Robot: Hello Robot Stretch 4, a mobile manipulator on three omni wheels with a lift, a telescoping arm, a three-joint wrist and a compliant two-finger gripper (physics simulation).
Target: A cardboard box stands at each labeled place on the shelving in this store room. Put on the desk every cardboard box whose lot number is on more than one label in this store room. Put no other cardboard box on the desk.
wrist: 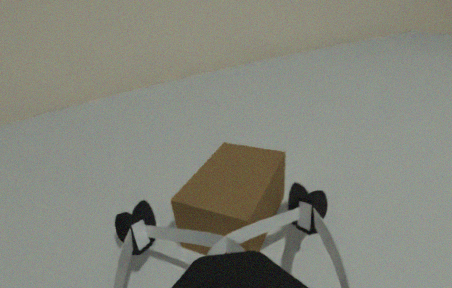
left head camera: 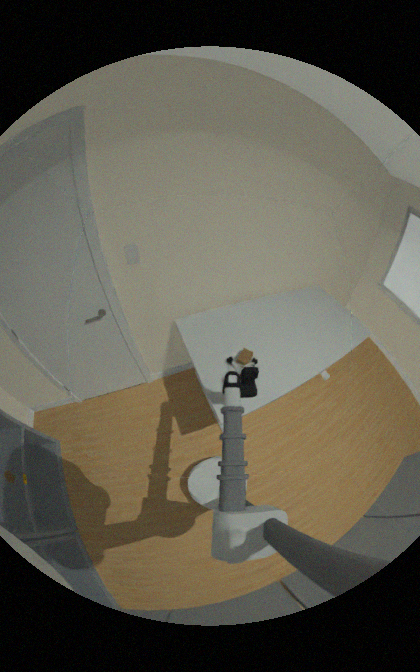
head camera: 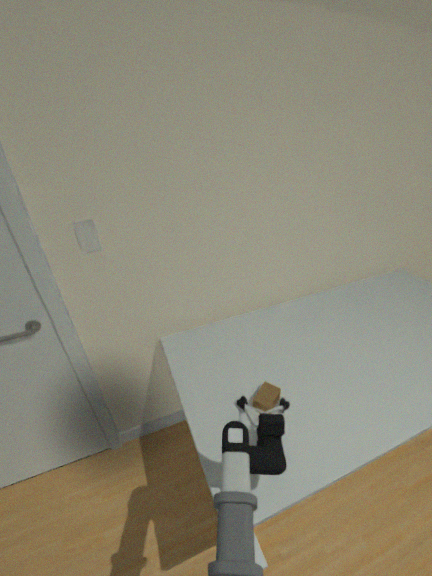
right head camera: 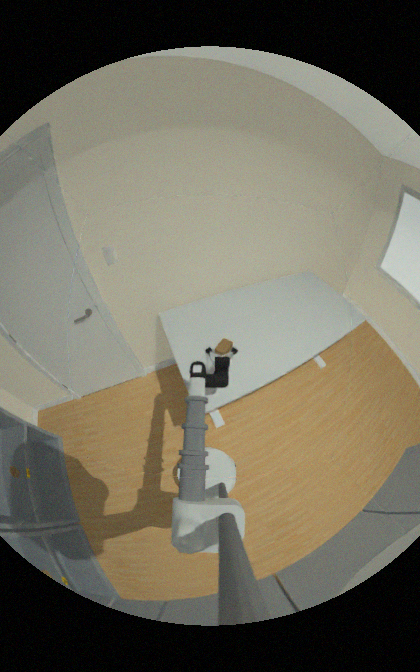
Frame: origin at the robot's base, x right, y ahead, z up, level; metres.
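Seen in the pictures: gripper, fingertip midpoint: (wrist: pixel 221 209) (head camera: pixel 262 400).
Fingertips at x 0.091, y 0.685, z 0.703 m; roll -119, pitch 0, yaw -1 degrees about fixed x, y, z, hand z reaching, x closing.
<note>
A point is followed by its place in that frame.
A brown cardboard box (head camera: pixel 267 396) @[x 0.105, y 0.671, z 0.743 m] (left head camera: pixel 244 356) (right head camera: pixel 224 346) (wrist: pixel 227 185) @[x 0.097, y 0.666, z 0.743 m] rests on the pale desk (head camera: pixel 320 350) @[x 0.352, y 0.935, z 0.693 m] (left head camera: pixel 300 320) (right head camera: pixel 280 305) (wrist: pixel 350 100) @[x 0.336, y 0.924, z 0.693 m], turned at an angle. No label shows on its visible faces. My gripper (head camera: pixel 263 403) @[x 0.091, y 0.685, z 0.703 m] (left head camera: pixel 242 360) (right head camera: pixel 221 351) (wrist: pixel 221 209) @[x 0.091, y 0.685, z 0.703 m] is open around the near part of the box. In the wrist view the left fingertip stands clear of the box and the right fingertip is also apart from it. The box's lower near part is partly hidden by the finger links. The labeled places do not show readably.
A door (head camera: pixel 40 400) @[x -0.863, y 0.790, z 0.506 m] (left head camera: pixel 45 280) (right head camera: pixel 40 280) is left of the desk. Grey shelving (left head camera: pixel 40 450) (right head camera: pixel 42 450) stands at the lower left, with small yellow and brown marks. A window (left head camera: pixel 407 270) (right head camera: pixel 402 245) is at the right. The arm (head camera: pixel 235 530) @[x 0.000, y 0.256, z 0.959 m] (left head camera: pixel 232 450) (right head camera: pixel 194 440) reaches over the desk's near left corner.
</note>
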